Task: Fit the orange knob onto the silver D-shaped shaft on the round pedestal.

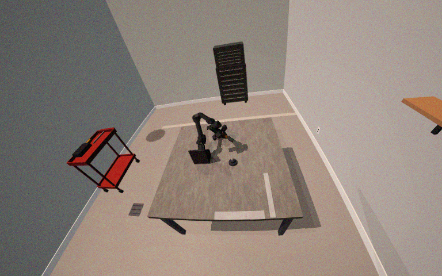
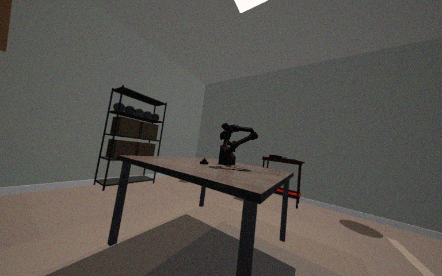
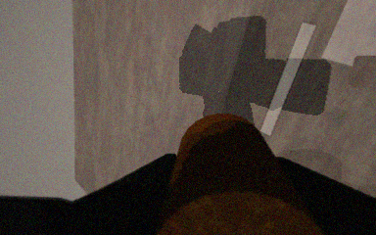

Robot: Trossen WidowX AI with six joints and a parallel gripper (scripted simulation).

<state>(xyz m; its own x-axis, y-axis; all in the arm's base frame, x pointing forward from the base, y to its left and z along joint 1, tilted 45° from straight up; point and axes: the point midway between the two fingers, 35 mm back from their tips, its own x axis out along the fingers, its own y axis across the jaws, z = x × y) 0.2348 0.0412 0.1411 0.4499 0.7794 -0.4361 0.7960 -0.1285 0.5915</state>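
Right now my gripper tip is 3 cm below the orange knob, 2 cm past it and 1 cm to the left of it. Round my gripper tip: dark round pedestal 18 cm below, 17 cm to the right, 8 cm ahead.
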